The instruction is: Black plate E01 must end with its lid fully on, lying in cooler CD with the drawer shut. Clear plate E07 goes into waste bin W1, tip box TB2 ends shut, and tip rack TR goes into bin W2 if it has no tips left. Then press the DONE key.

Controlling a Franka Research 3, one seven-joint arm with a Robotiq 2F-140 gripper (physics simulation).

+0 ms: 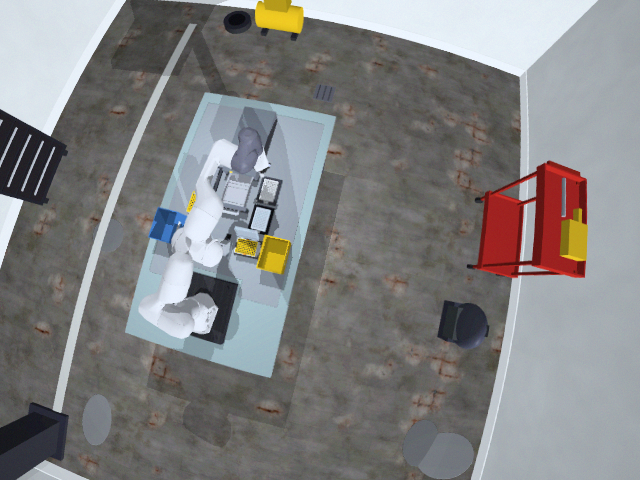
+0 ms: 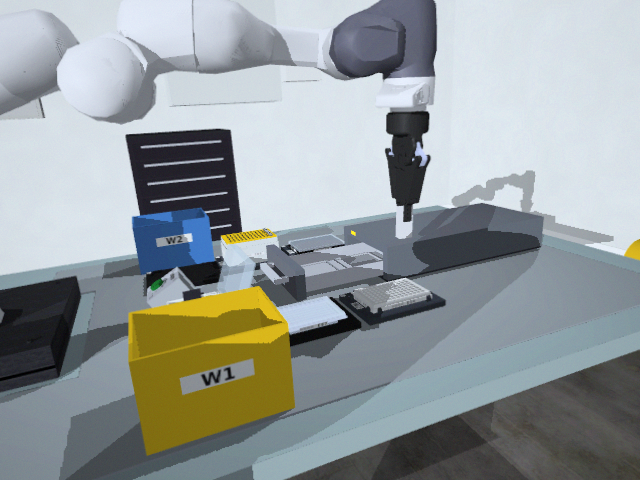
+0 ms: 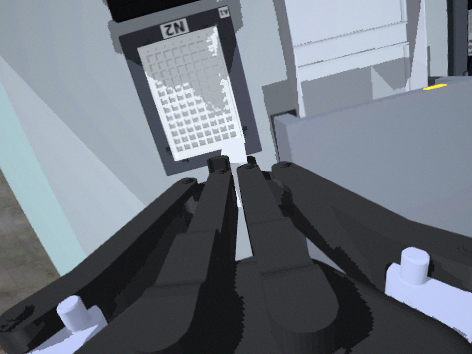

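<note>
My gripper is shut and empty, upright above the table beside the cooler body. The cooler drawer stands open; no plate shows in it. A pale grey plate sits on nest N2. A clear bluish plate sits on a black nest. A tip box with yellow rack has its clear lid raised. Another yellow tip rack is partly hidden by the arm from above; its tips cannot be judged. Plate labels are unreadable.
Yellow bin W1 stands beside the open tip box. Blue bin W2 stands at the opposite edge. A green key sits on a white wedge. A clear flat piece lies on a dark nest behind the drawer.
</note>
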